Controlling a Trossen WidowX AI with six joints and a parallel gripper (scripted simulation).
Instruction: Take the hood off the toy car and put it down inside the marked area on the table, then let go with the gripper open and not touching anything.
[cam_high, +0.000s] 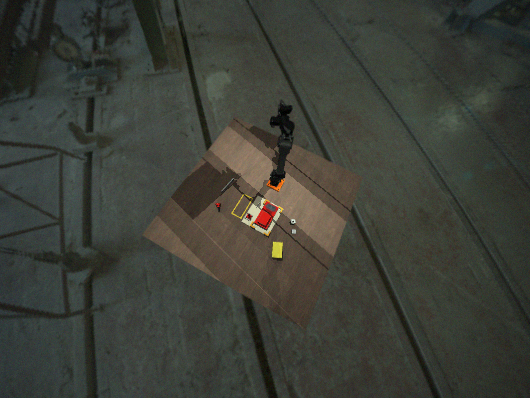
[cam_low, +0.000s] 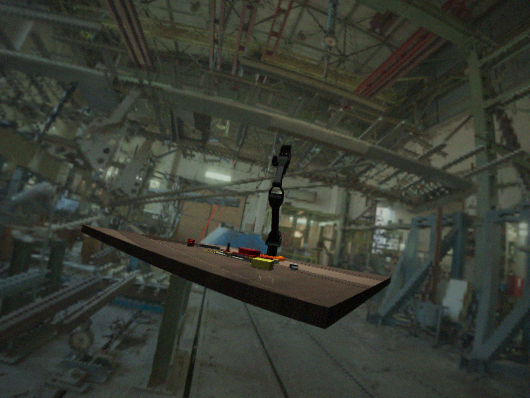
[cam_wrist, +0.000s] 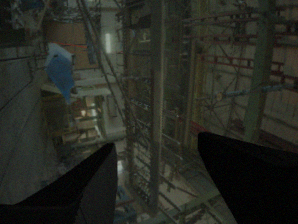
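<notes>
Right now the red hood is 650 mm below my gripper tip, 440 mm ahead of it and 190 mm to the left of it. Round my gripper tip: yellow block (670 mm below, 590 mm ahead, 390 mm to the left); white rod (680 mm below, 330 mm ahead, 200 mm to the right); grey mount (650 mm below, 470 mm ahead, 80 mm to the left).
</notes>
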